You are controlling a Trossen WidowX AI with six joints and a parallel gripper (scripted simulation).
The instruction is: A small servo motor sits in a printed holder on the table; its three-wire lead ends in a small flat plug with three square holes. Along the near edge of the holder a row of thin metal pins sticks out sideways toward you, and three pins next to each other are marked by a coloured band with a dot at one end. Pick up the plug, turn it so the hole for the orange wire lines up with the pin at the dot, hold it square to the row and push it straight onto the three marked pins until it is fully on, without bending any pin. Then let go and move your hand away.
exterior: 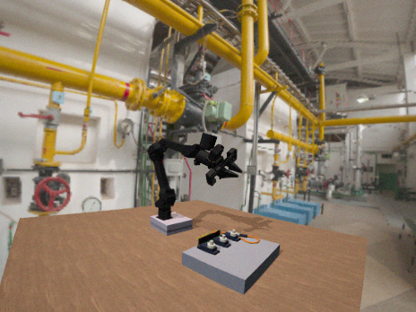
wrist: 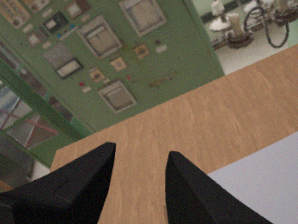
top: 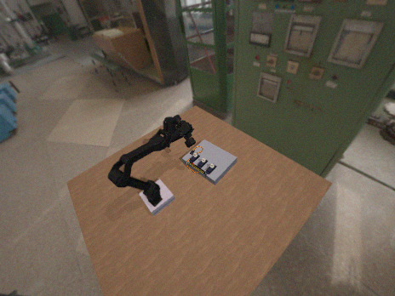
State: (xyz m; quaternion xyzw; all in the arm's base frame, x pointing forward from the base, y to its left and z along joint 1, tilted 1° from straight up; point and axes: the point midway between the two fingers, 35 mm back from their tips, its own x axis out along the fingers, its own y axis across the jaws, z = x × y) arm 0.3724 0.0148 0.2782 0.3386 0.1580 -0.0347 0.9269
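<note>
My gripper tip is 240 mm above the red band, 80 mm past it and 30 mm to the left of it. The rest, counted from my gripper tip: grey holder (290 mm below, 80 mm ahead, 70 mm to the right).
</note>
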